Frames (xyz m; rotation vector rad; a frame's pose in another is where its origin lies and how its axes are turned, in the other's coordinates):
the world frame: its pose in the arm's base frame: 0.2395 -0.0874 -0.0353 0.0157 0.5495 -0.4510
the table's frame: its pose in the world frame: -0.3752 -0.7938 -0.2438 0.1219 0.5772 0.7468
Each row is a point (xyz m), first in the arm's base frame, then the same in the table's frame.
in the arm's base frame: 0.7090 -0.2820 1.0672
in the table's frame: -0.0369 0.8019 1.4155
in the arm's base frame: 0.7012 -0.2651 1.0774
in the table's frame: -0.0413 0.8216 1.4091
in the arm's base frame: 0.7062 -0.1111 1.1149
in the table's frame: -0.0015 0.9741 1.3919
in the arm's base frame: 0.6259 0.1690 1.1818
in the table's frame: 0.0271 1.2510 1.2828
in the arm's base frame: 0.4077 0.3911 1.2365
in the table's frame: -0.0286 1.4713 1.0631
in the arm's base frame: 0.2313 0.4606 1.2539
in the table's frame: -0.1003 1.5404 0.9008
